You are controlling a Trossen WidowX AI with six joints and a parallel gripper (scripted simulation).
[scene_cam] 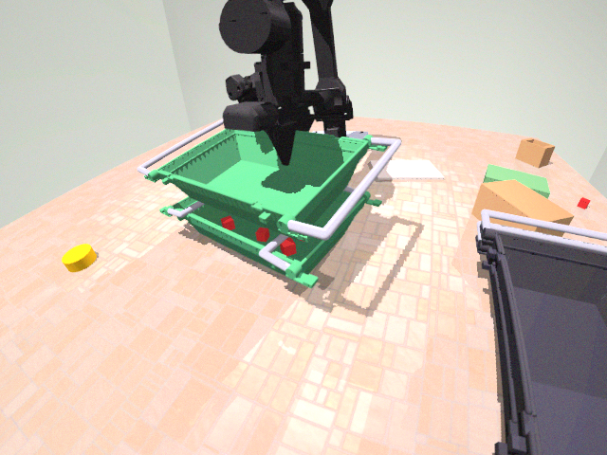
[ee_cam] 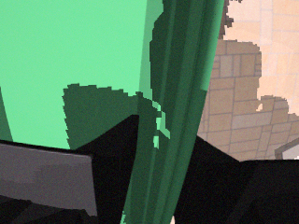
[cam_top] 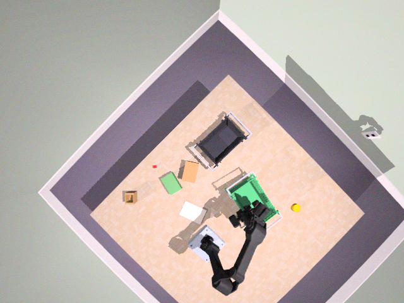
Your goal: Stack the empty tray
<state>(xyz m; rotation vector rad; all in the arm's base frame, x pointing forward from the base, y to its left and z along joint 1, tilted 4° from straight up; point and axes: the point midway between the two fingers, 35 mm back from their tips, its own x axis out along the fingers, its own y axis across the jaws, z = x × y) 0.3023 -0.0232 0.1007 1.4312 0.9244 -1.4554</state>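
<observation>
Right now my gripper tip is 70 mm short of the green tray, 20 mm to the left of it and 20 mm below it. The rest, counted from my gripper tip: tan wedge: 20 mm behind, 370 mm to the left, 60 mm below; then white sheet: 220 mm behind, 200 mm to the left, 90 mm below; then yellow disc: 190 mm ahead, 310 mm to the right, 80 mm below.
</observation>
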